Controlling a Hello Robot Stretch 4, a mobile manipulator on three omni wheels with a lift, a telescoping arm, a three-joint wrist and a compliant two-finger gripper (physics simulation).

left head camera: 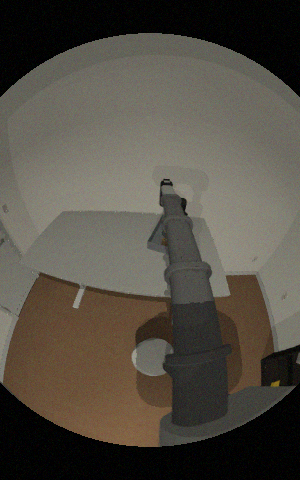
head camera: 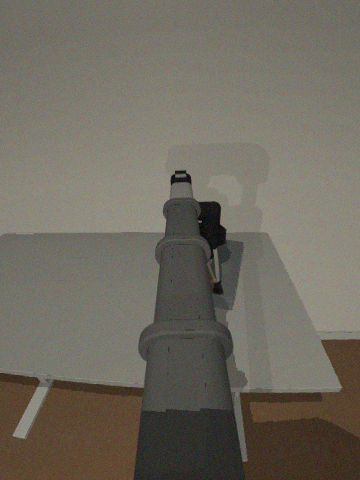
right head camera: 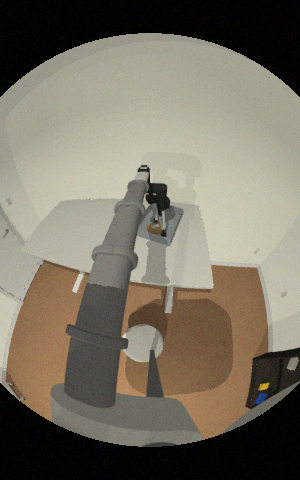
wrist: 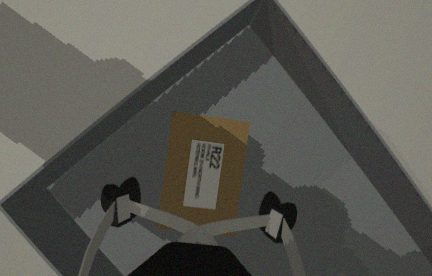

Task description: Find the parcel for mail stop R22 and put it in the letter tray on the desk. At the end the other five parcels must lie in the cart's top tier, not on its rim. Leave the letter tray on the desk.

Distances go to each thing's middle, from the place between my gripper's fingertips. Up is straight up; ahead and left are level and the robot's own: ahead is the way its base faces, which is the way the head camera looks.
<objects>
My gripper is now 7 cm short of the grey letter tray (head camera: 229, 254) and 2 cm below it.
</objects>
